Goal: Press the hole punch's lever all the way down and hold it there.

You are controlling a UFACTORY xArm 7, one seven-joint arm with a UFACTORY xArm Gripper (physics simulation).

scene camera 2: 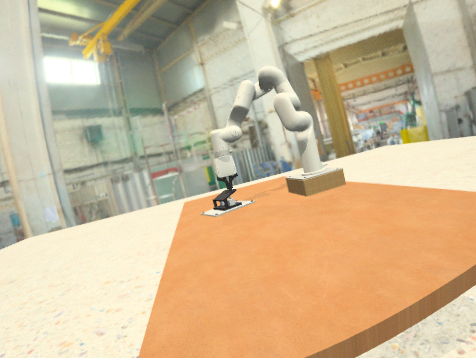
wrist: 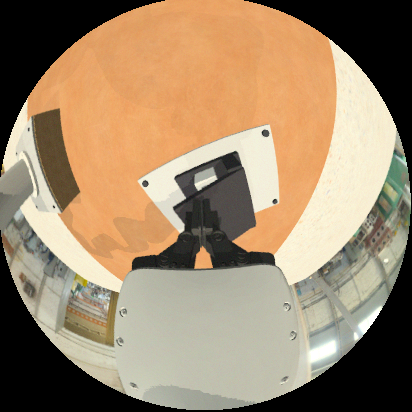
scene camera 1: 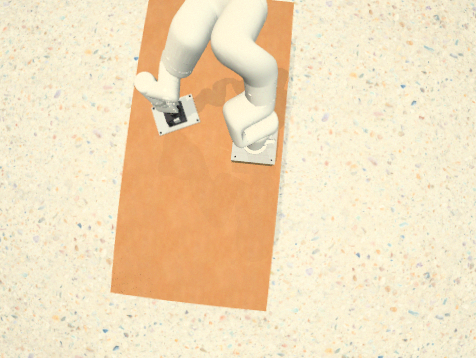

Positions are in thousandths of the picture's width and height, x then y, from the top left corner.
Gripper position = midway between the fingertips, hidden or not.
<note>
I see my gripper (wrist: 489, 508), a black hole punch (wrist: 540, 436) and a white plate (wrist: 618, 353).
</note>
